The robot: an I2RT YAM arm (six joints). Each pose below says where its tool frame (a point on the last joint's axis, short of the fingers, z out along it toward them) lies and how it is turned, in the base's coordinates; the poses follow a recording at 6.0 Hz.
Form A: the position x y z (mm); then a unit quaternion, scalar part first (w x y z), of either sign.
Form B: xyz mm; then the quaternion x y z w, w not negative. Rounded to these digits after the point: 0 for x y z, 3 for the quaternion.
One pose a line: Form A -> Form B
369 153 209 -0.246 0.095 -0.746 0.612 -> 369 153 209 -0.095 0.746 -0.612 0.246
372 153 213 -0.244 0.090 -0.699 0.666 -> 372 153 213 -0.090 0.699 -0.666 0.244
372 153 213 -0.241 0.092 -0.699 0.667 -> 372 153 213 -0.092 0.699 -0.667 0.241
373 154 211 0.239 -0.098 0.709 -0.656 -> 373 154 211 -0.098 0.709 -0.656 0.239
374 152 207 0.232 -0.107 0.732 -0.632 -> 374 152 207 -0.107 0.732 -0.632 0.232
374 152 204 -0.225 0.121 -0.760 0.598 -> 374 152 204 -0.121 0.760 -0.598 0.225
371 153 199 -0.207 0.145 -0.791 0.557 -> 371 153 199 -0.145 0.791 -0.557 0.207
